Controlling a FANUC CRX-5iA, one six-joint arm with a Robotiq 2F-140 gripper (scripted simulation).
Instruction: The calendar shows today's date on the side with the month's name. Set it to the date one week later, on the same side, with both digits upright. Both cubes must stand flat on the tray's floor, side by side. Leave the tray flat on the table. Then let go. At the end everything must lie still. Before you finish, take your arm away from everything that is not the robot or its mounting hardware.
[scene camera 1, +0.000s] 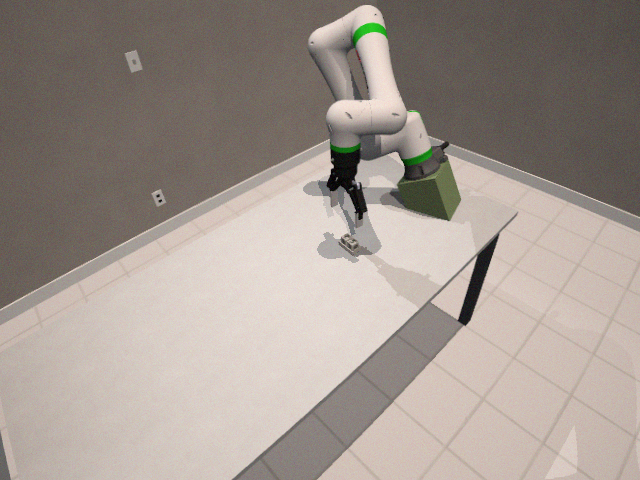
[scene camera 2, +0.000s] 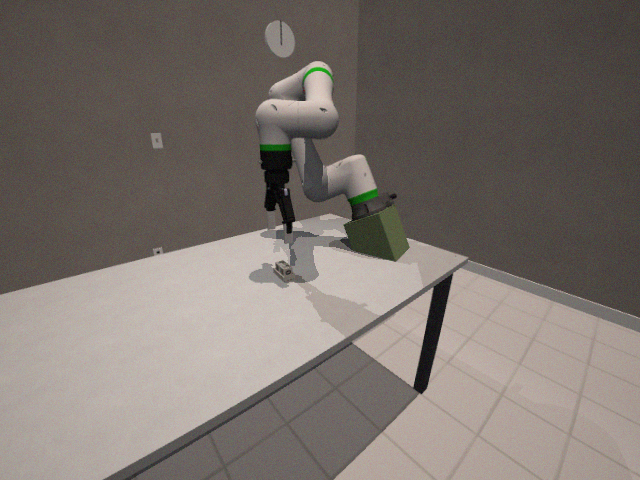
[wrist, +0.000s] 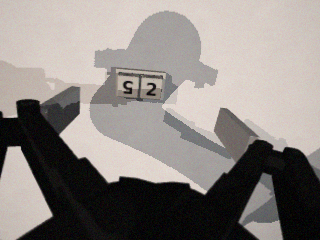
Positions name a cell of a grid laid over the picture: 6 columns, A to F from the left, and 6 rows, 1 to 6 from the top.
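My gripper (scene camera 2: C3) is what I see here, and I can find the gripper (scene camera 1: D3) (wrist: C3) in those other views as well.
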